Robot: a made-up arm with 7 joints. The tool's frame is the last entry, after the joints.
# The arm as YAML. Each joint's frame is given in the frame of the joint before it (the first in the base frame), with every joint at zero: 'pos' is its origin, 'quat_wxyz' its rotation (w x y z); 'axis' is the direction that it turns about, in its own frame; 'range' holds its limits. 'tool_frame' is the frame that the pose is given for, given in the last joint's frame.
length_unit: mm
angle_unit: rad
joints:
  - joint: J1
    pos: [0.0, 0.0, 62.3]
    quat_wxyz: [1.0, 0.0, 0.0, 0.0]
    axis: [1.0, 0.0, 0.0]
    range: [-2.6, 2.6]
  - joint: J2
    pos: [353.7, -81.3, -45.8]
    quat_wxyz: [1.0, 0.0, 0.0, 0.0]
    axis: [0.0, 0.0, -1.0]
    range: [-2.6, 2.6]
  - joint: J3
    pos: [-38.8, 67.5, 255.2]
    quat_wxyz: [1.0, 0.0, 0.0, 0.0]
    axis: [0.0, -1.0, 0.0]
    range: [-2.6, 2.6]
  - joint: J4
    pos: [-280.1, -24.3, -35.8]
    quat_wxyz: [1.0, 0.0, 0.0, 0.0]
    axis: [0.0, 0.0, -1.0]
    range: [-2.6, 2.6]
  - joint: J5
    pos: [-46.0, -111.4, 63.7]
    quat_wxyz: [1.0, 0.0, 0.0, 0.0]
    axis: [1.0, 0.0, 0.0]
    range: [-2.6, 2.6]
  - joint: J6
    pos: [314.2, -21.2, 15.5]
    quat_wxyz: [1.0, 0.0, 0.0, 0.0]
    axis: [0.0, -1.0, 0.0]
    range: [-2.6, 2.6]
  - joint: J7
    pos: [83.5, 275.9, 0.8]
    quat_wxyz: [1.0, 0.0, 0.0, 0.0]
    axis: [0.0, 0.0, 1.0]
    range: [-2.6, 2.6]
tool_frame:
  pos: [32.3, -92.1, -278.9]
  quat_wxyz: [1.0, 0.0, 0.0, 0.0]
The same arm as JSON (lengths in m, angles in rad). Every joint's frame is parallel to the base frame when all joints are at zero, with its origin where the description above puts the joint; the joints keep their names.
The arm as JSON. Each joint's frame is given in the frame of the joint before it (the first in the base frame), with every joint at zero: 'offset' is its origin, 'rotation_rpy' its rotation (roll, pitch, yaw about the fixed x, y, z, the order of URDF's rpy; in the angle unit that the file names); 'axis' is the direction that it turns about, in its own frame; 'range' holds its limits. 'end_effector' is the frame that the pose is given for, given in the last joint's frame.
{"length_unit": "m", "angle_unit": "rad", "chain": [{"id": "J1", "offset": [0.0, 0.0, 0.0623], "rotation_rpy": [0.0, 0.0, 0.0], "axis": [1.0, 0.0, 0.0], "range": [-2.6, 2.6]}, {"id": "J2", "offset": [0.3537, -0.0813, -0.0458], "rotation_rpy": [0.0, 0.0, 0.0], "axis": [0.0, 0.0, -1.0], "range": [-2.6, 2.6]}, {"id": "J3", "offset": [-0.0388, 0.0675, 0.2552], "rotation_rpy": [0.0, 0.0, 0.0], "axis": [0.0, -1.0, 0.0], "range": [-2.6, 2.6]}, {"id": "J4", "offset": [-0.2801, -0.0243, -0.0358], "rotation_rpy": [0.0, 0.0, 0.0], "axis": [0.0, 0.0, -1.0], "range": [-2.6, 2.6]}, {"id": "J5", "offset": [-0.046, -0.1114, 0.0637], "rotation_rpy": [0.0, 0.0, 0.0], "axis": [1.0, 0.0, 0.0], "range": [-2.6, 2.6]}, {"id": "J6", "offset": [0.3142, -0.0212, 0.0155], "rotation_rpy": [0.0, 0.0, 0.0], "axis": [0.0, -1.0, 0.0], "range": [-2.6, 2.6]}, {"id": "J7", "offset": [0.0835, 0.2759, 0.0008], "rotation_rpy": [0.0, 0.0, 0.0], "axis": [0.0, 0.0, 1.0], "range": [-2.6, 2.6]}], "end_effector": {"offset": [0.0323, -0.0921, -0.2789], "rotation_rpy": [0.0, 0.0, 0.0]}}
